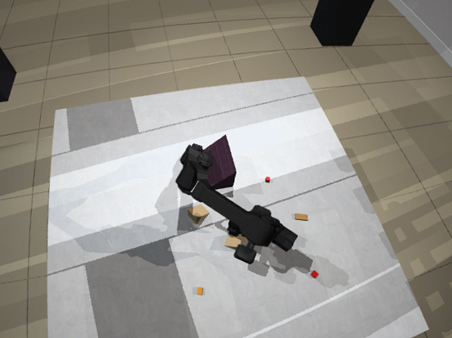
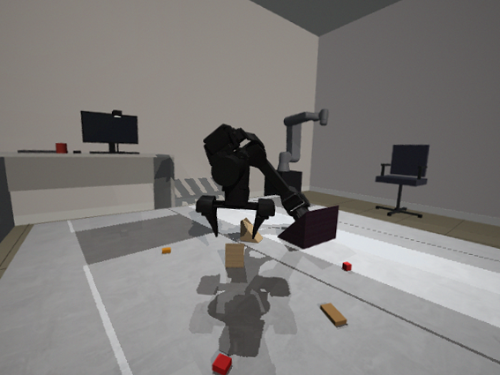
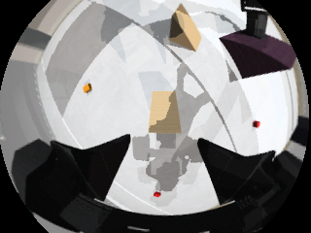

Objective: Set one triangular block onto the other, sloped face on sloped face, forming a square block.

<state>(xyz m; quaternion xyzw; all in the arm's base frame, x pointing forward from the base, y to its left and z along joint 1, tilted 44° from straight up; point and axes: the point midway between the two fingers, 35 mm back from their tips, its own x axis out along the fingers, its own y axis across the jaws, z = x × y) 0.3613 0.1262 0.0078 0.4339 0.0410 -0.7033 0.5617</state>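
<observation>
My gripper tip is 10 mm past the triangular block, 20 mm to the left of it and 70 mm above it. Also, from my gripper tip: orange block: 130 mm ahead, 190 mm to the right, 80 mm below; then tan plank: 70 mm behind, 250 mm to the left, 80 mm below.
</observation>
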